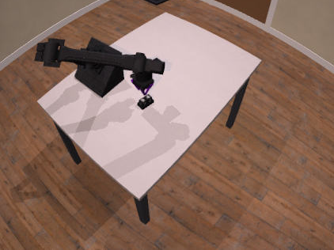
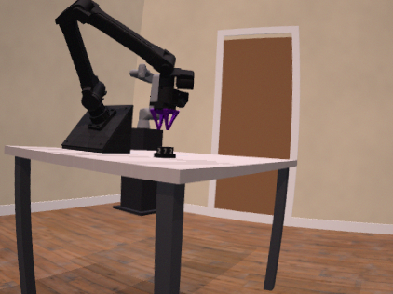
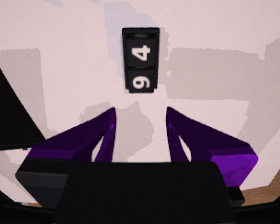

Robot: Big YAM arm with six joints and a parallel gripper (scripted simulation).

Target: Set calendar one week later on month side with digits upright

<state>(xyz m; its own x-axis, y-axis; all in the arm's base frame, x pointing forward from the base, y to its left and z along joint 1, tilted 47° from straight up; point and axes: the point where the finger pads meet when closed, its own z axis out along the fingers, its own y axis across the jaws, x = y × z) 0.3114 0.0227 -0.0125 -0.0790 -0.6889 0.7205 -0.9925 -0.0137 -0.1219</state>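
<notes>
Right now the black date cube is 80 mm below my hand. From my hand the other things lie so: black tray 100 mm below, 20 mm to the left.
</notes>
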